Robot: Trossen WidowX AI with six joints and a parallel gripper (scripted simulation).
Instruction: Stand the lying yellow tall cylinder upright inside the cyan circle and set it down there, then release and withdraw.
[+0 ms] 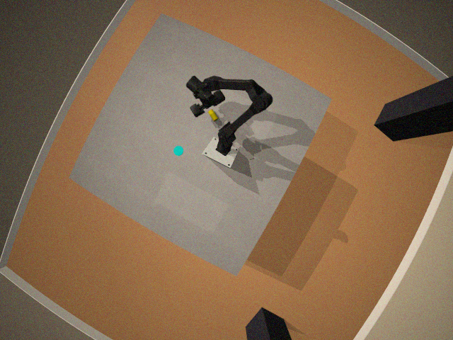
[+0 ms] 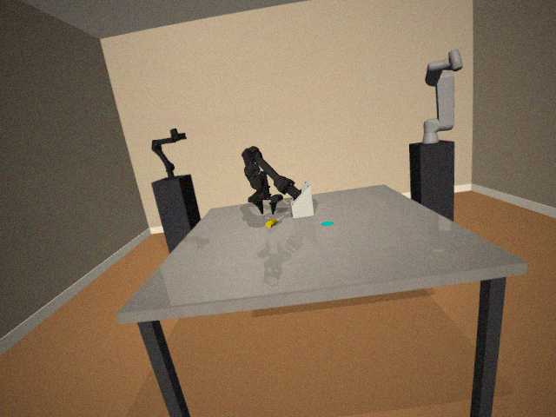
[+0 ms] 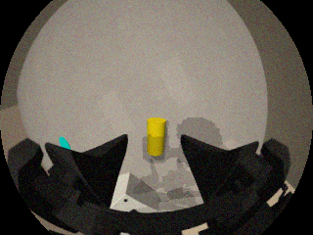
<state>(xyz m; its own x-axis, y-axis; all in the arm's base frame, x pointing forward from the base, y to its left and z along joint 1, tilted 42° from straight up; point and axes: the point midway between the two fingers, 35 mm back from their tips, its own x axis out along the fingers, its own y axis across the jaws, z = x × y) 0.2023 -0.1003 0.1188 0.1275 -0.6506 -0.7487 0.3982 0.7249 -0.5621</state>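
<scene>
My gripper tip is now 30 mm past the yellow cylinder, 10 mm to the right of it and 60 mm above it. Round my gripper tip: cyan circle: 30 mm ahead, 300 mm to the left, 70 mm below.
</scene>
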